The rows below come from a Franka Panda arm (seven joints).
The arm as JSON. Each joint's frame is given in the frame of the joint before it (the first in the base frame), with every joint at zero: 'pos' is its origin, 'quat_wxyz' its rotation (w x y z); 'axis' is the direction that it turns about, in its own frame. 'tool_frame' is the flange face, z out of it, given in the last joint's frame.
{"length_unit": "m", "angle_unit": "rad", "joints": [
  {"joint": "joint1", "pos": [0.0, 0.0, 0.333], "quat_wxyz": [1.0, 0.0, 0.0, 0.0], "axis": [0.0, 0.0, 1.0]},
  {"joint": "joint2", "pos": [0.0, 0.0, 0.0], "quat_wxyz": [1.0, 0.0, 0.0, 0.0], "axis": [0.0, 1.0, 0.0]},
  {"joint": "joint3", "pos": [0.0, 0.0, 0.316], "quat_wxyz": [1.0, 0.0, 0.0, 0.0], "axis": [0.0, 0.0, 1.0]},
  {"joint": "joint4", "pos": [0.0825, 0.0, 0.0], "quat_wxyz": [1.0, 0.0, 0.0, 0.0], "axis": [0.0, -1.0, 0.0]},
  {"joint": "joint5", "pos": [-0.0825, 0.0, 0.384], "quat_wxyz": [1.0, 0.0, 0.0, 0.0], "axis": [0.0, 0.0, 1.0]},
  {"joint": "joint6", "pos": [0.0, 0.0, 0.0], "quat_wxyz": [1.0, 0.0, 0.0, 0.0], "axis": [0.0, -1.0, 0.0]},
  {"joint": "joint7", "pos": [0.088, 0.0, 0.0], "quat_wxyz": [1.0, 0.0, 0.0, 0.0], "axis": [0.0, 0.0, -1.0]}
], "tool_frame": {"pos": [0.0, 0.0, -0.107], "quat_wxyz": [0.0, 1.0, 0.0, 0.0]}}
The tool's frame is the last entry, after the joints.
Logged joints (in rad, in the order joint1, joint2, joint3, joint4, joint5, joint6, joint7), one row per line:
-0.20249 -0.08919 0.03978 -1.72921 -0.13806 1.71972 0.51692
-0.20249 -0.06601 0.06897 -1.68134 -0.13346 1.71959 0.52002
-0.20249 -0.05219 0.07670 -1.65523 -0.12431 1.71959 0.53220
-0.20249 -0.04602 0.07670 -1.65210 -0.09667 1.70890 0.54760
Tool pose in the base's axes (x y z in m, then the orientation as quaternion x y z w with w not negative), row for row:
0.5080 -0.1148 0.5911 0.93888 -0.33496 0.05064 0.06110
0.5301 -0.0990 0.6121 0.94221 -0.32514 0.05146 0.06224
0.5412 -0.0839 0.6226 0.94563 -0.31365 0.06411 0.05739
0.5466 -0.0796 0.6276 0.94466 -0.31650 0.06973 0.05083
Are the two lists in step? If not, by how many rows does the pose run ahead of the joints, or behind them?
The pose runs 1 row behind the joints: the pose in row i belongs to the joints in row i - 1.
